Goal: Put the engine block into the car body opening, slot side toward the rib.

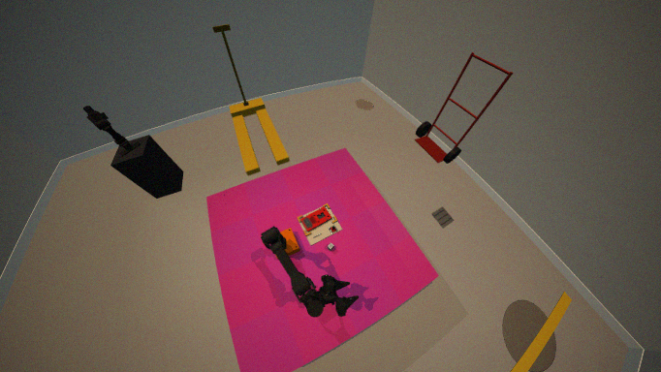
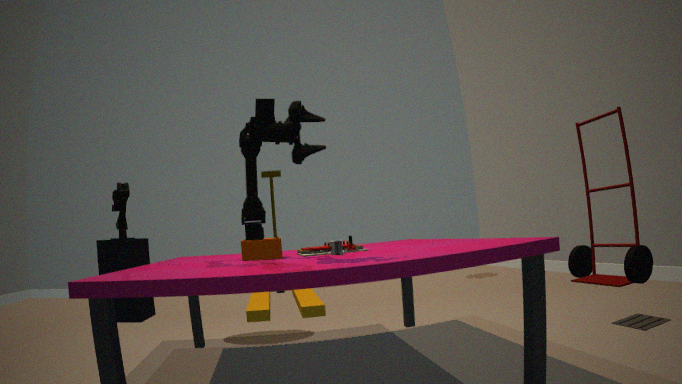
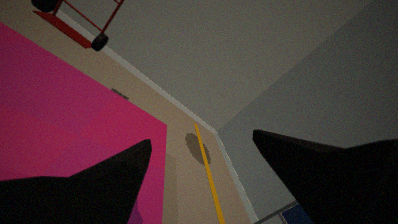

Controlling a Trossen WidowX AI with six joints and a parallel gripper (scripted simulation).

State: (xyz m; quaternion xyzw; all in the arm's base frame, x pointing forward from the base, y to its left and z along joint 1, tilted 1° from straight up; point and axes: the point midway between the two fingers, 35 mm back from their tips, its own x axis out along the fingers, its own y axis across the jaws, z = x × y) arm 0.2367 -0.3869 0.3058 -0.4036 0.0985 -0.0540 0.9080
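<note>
The grey engine block is 34 cm below my gripper tip, 29 cm to the left of it and 2 cm ahead of it.
</note>
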